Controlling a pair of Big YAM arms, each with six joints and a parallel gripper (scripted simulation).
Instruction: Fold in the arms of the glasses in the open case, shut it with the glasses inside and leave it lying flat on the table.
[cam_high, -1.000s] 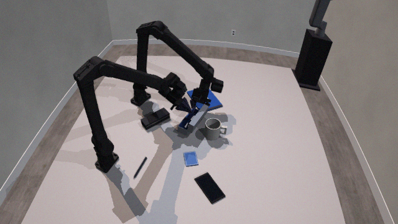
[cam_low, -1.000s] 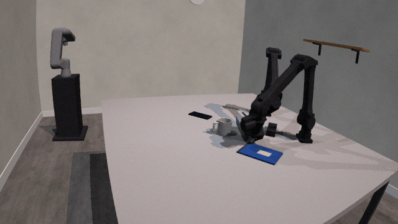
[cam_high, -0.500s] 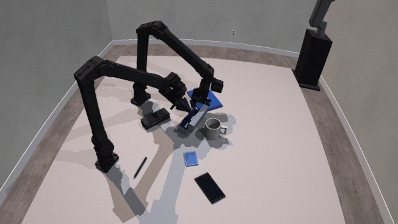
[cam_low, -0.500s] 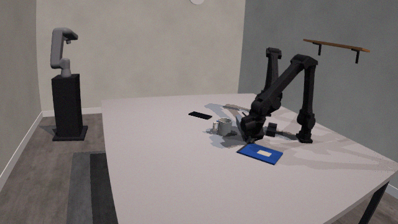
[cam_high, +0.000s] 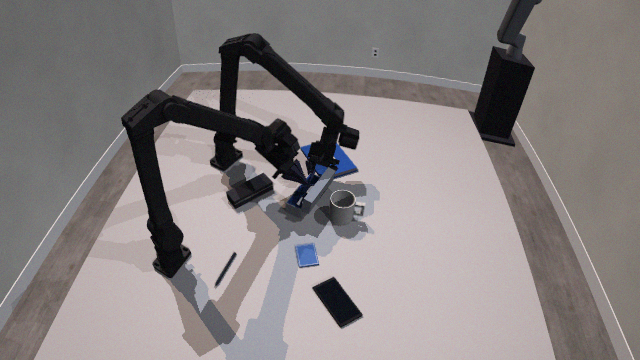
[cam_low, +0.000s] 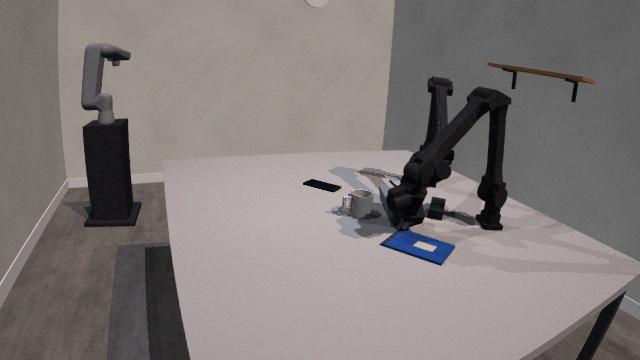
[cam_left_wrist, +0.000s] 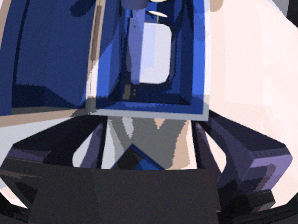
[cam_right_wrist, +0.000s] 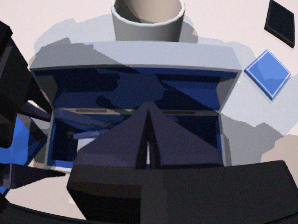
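Now: the glasses case 5 cm below my right hand and 3 cm ahead of it. Also, from my right hand: grey mug 13 cm ahead, 6 cm below, 4 cm to the right; then black box 20 cm behind, 7 cm below, 1 cm to the right; then small blue notepad 21 cm to the right, 9 cm below, 5 cm ahead.
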